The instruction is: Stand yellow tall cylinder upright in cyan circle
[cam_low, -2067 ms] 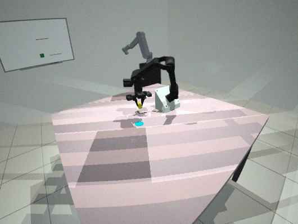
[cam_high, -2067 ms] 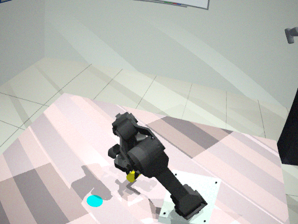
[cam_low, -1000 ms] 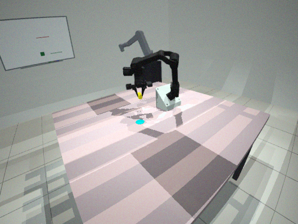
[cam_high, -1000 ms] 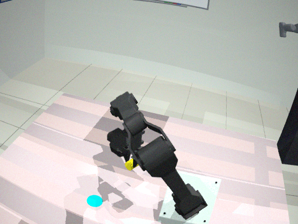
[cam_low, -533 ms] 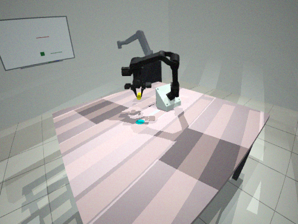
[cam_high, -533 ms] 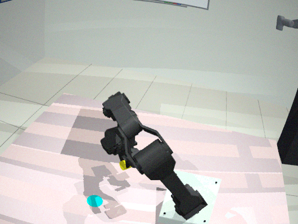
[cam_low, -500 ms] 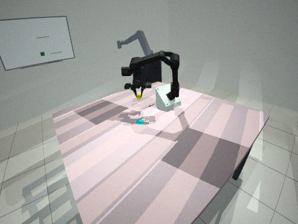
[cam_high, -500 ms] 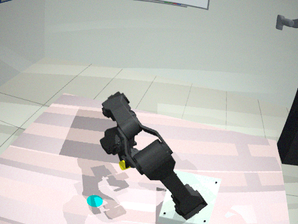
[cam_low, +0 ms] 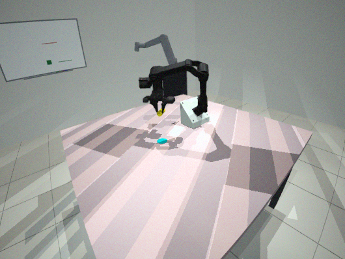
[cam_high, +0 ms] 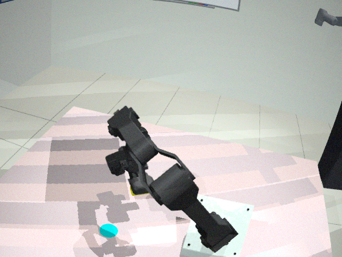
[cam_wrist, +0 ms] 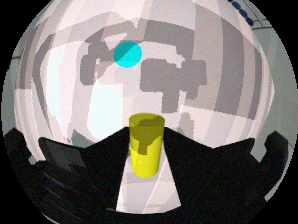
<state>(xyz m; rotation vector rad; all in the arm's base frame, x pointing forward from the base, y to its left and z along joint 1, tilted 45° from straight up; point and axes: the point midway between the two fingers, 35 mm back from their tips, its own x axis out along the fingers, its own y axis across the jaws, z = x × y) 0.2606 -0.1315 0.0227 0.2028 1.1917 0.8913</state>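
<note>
Now: gripper tip 20 mm past the yellow tall cylinder and 10 mm to the left of it. From my gripper tip the other things lie so: cyan circle (70 mm ahead, 80 mm to the left, 140 mm below).
</note>
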